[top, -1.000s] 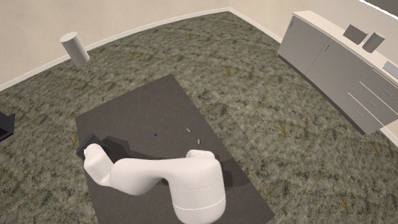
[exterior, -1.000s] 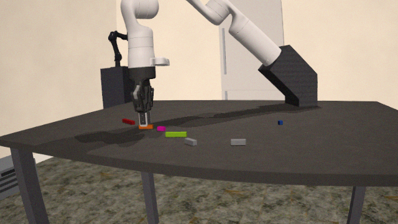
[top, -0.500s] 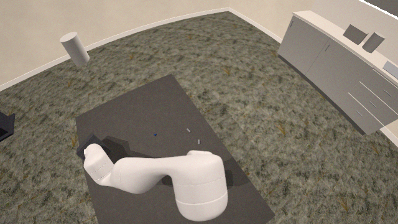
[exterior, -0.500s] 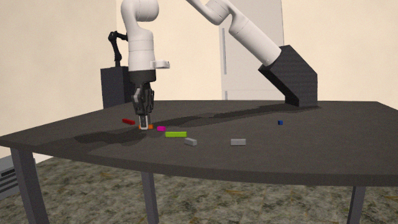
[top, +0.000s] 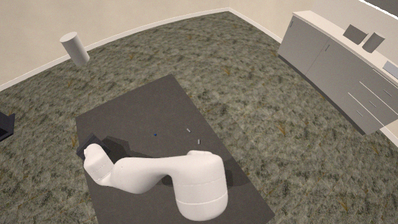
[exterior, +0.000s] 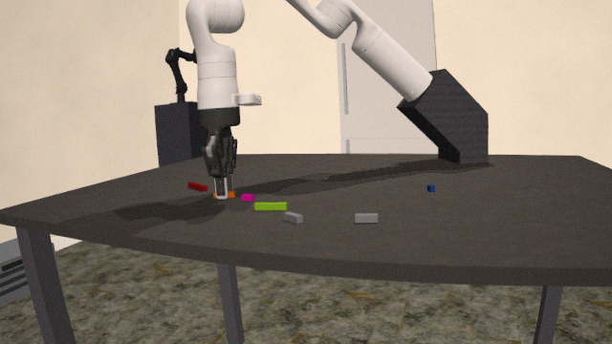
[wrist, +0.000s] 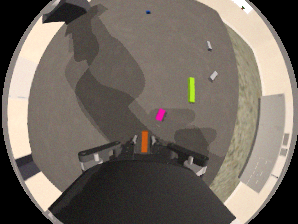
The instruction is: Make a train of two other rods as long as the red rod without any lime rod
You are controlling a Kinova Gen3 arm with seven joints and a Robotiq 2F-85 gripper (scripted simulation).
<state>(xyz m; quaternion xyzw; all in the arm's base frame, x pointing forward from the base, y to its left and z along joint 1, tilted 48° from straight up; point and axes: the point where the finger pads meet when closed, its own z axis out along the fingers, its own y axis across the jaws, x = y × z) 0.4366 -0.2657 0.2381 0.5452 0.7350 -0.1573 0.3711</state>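
The orange rod is 1 cm below my hand. Also, from my hand: lime rod 7 cm ahead, 12 cm to the left, 1 cm below; then magenta rod 2 cm ahead, 5 cm to the left, 1 cm below; then red rod 6 cm behind, 9 cm to the right, 1 cm below.
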